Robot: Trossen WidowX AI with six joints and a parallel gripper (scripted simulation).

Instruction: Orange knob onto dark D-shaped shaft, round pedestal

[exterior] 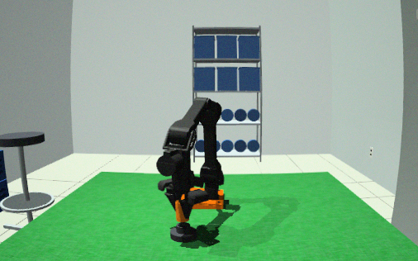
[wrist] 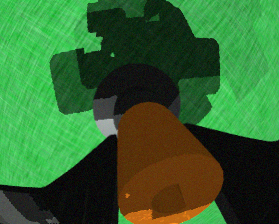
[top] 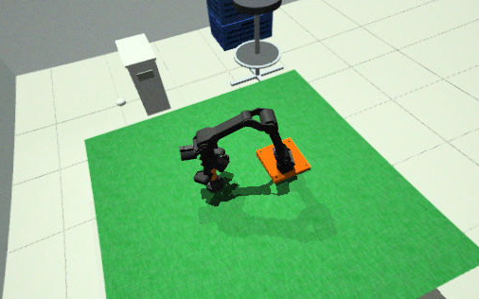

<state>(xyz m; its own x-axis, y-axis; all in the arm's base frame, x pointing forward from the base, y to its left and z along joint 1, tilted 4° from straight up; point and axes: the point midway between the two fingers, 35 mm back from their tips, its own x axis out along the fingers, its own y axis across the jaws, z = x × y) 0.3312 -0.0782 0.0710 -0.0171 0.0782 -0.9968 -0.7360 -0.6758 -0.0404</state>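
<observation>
Right now the dark round pedestal is 40 mm below my gripper tip. Also, from my gripper tip: orange knob: 20 mm above.
</observation>
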